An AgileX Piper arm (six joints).
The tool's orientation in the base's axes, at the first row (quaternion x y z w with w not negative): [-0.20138, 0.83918, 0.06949, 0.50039]
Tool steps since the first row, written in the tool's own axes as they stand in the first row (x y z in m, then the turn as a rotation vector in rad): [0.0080, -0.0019, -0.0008, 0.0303, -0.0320, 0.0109]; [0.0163, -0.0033, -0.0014, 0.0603, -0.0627, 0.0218]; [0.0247, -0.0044, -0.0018, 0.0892, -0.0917, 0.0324]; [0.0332, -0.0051, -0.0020, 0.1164, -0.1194, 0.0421]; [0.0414, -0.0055, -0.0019, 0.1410, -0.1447, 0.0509]
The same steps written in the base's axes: [-0.0032, -0.0041, -0.0064, 0.0092, -0.0338, -0.0289]; [-0.0066, -0.0078, -0.0132, 0.0180, -0.0663, -0.0577]; [-0.0100, -0.0112, -0.0202, 0.0264, -0.0970, -0.0855]; [-0.0134, -0.0142, -0.0274, 0.0342, -0.1264, -0.1115]; [-0.0166, -0.0167, -0.0345, 0.0413, -0.1532, -0.1350]
